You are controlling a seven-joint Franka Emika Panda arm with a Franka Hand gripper.
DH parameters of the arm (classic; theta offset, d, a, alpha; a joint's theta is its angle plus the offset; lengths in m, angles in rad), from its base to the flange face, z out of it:
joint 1: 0 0.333 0 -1.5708
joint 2: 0 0 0 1.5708
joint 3: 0 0.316 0.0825 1.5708
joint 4: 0 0 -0.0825 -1.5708
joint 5: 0 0.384 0 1.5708
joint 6: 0 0 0.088 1.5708
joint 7: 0 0.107 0 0
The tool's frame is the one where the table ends.
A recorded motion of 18 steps. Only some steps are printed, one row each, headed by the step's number.
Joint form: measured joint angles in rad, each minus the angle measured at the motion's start. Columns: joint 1, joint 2, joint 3, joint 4, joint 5, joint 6, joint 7.
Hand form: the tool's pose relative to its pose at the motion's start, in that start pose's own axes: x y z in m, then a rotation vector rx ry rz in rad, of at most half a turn. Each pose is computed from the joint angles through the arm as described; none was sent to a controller.
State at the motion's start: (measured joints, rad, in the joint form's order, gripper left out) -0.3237 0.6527 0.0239 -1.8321 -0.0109 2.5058 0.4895
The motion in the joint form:
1: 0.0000 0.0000 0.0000 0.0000 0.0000 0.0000 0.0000
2: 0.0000 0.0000 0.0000 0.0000 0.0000 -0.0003 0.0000
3: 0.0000 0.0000 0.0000 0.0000 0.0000 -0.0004 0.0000
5: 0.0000 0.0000 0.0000 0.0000 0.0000 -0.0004 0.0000
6: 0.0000 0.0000 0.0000 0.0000 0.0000 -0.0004 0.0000
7: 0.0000 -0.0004 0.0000 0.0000 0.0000 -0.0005 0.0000
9: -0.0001 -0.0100 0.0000 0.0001 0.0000 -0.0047 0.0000
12: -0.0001 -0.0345 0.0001 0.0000 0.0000 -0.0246 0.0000
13: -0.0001 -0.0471 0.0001 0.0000 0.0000 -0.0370 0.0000
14: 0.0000 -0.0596 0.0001 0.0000 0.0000 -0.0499 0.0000
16: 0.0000 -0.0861 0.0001 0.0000 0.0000 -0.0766 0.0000
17: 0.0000 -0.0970 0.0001 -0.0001 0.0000 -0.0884 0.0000
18: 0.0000 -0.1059 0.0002 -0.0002 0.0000 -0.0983 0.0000
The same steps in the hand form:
1: 0.0000 0.0000 0.0000 0.0000 0.0000 0.0000
2: 0.0000 0.0000 0.0000 -0.0001 -0.0003 0.0000
3: 0.0000 0.0000 0.0000 -0.0002 -0.0004 0.0000
5: 0.0000 0.0000 0.0000 -0.0002 -0.0004 0.0000
6: 0.0000 0.0000 0.0000 -0.0002 -0.0004 0.0000
7: 0.0000 0.0000 -0.0002 -0.0001 -0.0001 0.0000
9: 0.0011 -0.0005 -0.0061 0.0023 0.0049 0.0000
12: 0.0026 -0.0014 -0.0201 0.0039 0.0091 -0.0003
13: 0.0031 -0.0017 -0.0271 0.0036 0.0095 -0.0004
14: 0.0034 -0.0019 -0.0341 0.0031 0.0093 -0.0005
16: 0.0039 -0.0023 -0.0489 0.0024 0.0095 -0.0007
17: 0.0039 -0.0023 -0.0549 0.0016 0.0087 -0.0008
18: 0.0038 -0.0023 -0.0597 0.0010 0.0078 -0.0009

